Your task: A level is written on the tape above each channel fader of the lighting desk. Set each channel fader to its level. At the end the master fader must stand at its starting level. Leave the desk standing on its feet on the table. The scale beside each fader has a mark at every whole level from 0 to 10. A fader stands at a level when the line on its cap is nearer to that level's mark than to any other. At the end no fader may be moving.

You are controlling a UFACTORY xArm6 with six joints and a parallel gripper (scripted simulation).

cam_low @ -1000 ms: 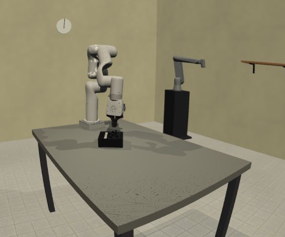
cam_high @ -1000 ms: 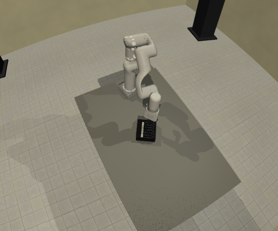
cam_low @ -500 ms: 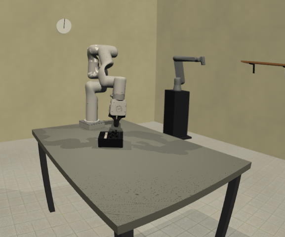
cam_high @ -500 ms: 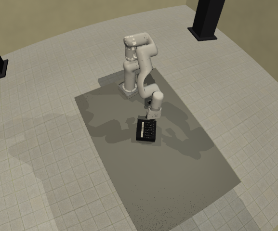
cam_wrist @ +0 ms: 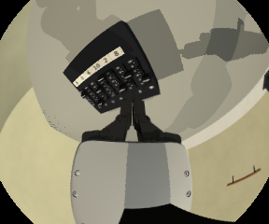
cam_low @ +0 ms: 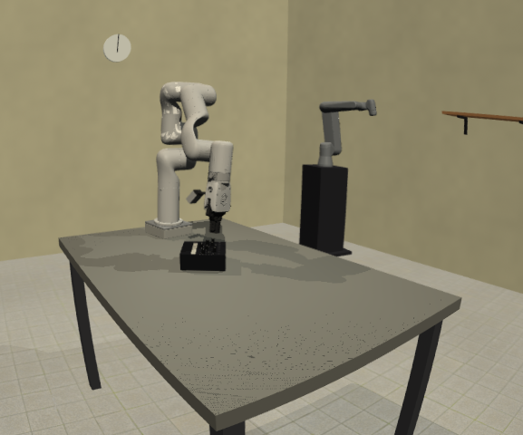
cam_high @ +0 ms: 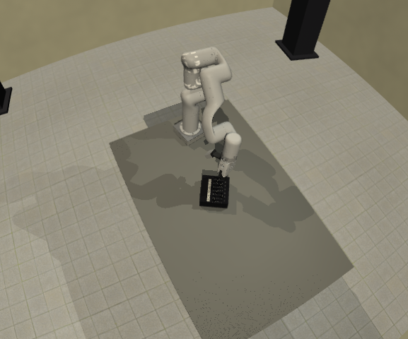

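The master fader cap is 20 mm behind my hand and 50 mm below it.
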